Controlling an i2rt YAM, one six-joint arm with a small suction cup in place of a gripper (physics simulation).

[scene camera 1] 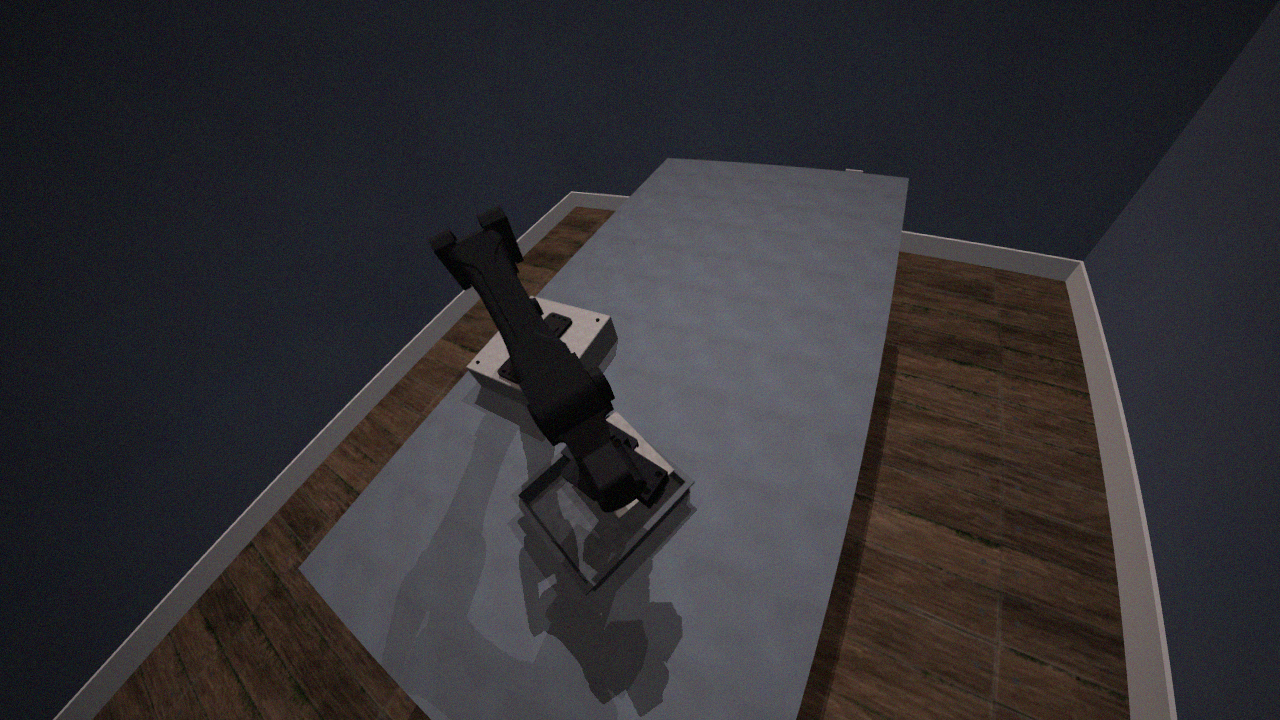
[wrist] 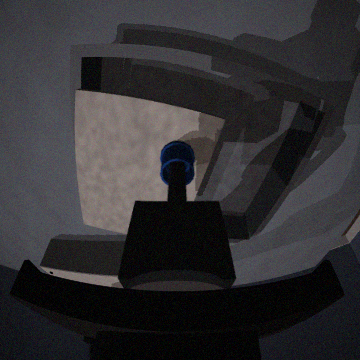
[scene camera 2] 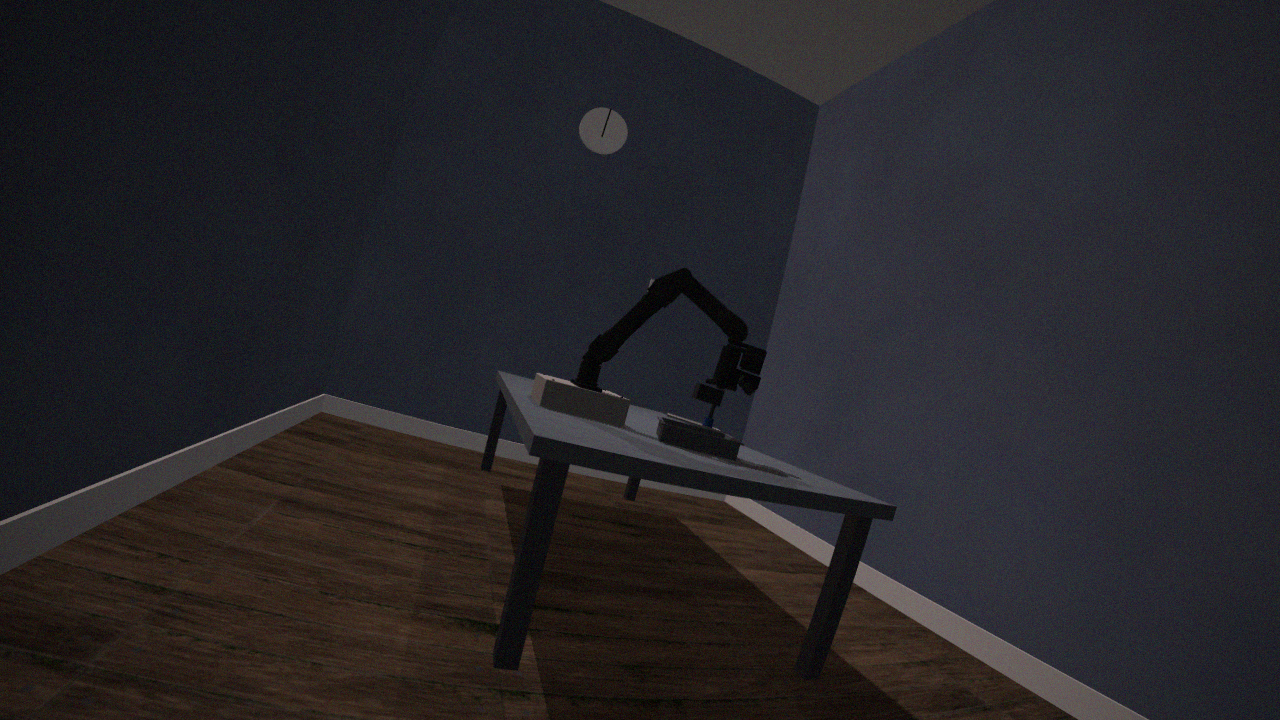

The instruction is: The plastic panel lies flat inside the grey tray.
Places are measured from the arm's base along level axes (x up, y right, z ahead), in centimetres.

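Pixels of known places: end effector, tool point: (wrist: 176,151) (scene camera 2: 705,430); arm's base, origin of the base link: (scene camera 2: 585,387).
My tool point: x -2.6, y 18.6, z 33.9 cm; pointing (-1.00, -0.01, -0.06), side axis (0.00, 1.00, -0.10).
Observation:
Ahead of a thing's pixels: the offset from my tool point to its top centre. Level surfaces: height alone.
The plastic panel @[dx +1.7, dy -4.4, dz -2.5 cm] (wrist: 121,153) (scene camera 1: 646,445) is a pale, mottled square sheet. My suction cup (wrist: 177,162) (scene camera 2: 709,413) sits on the panel near its right edge, and the panel hangs under it. The grey tray @[dx -0.2, dy +1.4, dz -3.2 cm] (scene camera 1: 556,542) (scene camera 2: 697,436) (wrist: 171,82) is a shallow square with dark walls on the table. The panel is low over the side of the tray nearest the arm's base and covers part of its floor. The tray's other half shows open to the right in the wrist view. In scene camera 1 the wrist hides the cup.
The arm's pale base plate (scene camera 1: 586,336) (scene camera 2: 580,397) stands on the grey table @[dx -5.2 cm] (scene camera 1: 769,340) (scene camera 2: 787,479) just behind the tray. The table's long edges run close on both sides. Wooden floor lies below, and a clock (scene camera 2: 602,130) hangs on the wall.

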